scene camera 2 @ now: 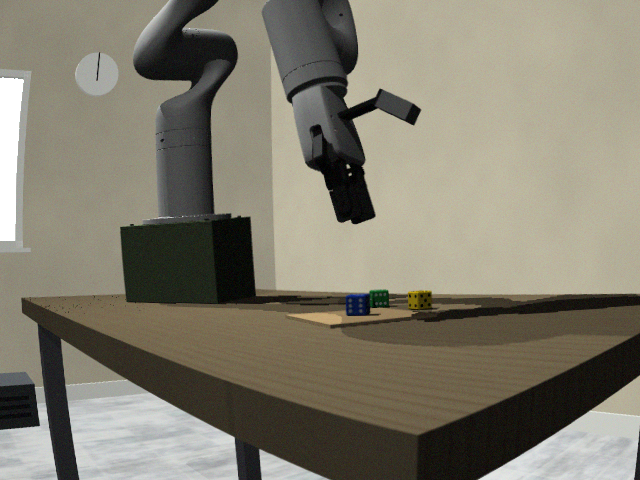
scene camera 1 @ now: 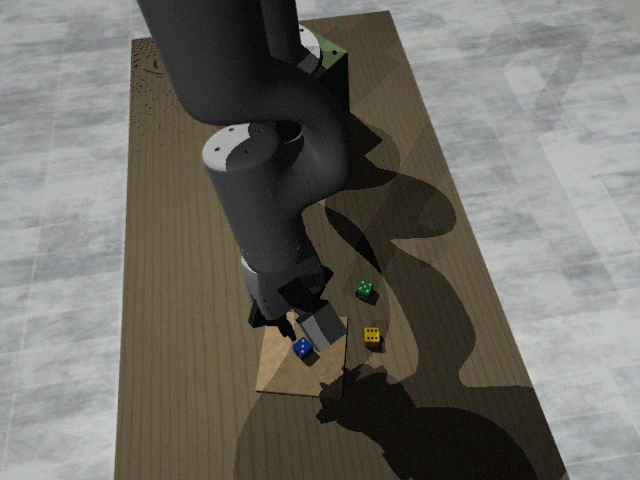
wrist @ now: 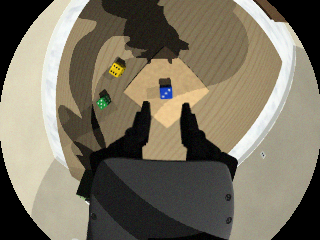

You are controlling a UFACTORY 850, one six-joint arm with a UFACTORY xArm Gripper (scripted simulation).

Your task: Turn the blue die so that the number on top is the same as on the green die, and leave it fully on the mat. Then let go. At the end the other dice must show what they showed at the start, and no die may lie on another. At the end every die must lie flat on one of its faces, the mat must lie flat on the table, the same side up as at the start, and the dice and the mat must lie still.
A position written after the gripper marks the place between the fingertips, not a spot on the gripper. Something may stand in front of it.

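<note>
The gripper (scene camera 2: 357,220) is also visible at (scene camera 1: 301,326) and in the wrist view (wrist: 165,110). A tan mat (scene camera 1: 280,370) is present; the mat appears likewise in scene camera 2 (scene camera 2: 335,319) and in the wrist view (wrist: 165,68).
</note>
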